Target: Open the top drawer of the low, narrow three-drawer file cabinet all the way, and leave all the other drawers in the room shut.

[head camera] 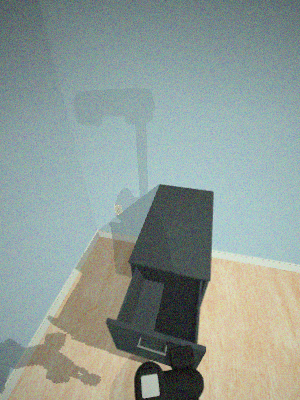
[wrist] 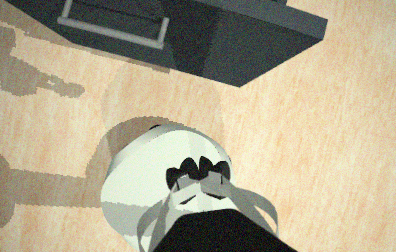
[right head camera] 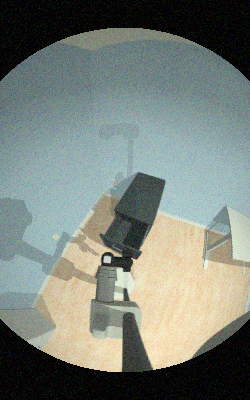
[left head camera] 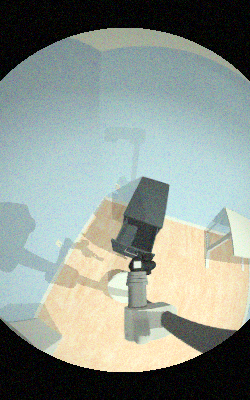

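Seen in the pictures: gripper, between the fingertips: (wrist: 195,171); robot's base, origin of its link: (right head camera: 117,281) (left head camera: 124,286).
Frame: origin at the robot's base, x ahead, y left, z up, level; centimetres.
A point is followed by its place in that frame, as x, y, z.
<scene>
The low, narrow dark file cabinet (head camera: 180,230) @(82.3, -24.1, 70.9) (left head camera: 150,200) @(84.0, -23.8, 70.9) (right head camera: 142,195) @(85.5, -23.1, 70.8) stands against the back wall near the corner. Its top drawer (head camera: 145,340) @(35.7, 0.3, 62.1) (left head camera: 130,247) @(35.2, -1.4, 68.7) (right head camera: 120,245) @(34.1, -3.7, 66.3) is pulled far out, and its inside shows. The drawer's silver handle (head camera: 152,346) @(34.7, -2.2, 57.2) (wrist: 110,33) @(31.7, -1.6, 63.9) is on the front panel. My gripper (wrist: 195,171) @(16.9, -8.4, 63.1) is shut and empty, apart from the handle, in front of and to the right of it in the wrist view. The wrist hides the fingers in the head camera view. The lower drawers are hidden under the open one.
A white round base (left head camera: 119,286) @(0.7, 6.4, 18.7) (wrist: 145,175) @(7.5, 6.0, 18.7) lies on the floor below the gripper. A white table-like piece (left head camera: 237,235) (right head camera: 240,232) stands to the right by the wall. A grey piece of furniture (left head camera: 37,332) (right head camera: 27,320) is at the lower left. The left wall runs close beside the cabinet.
</scene>
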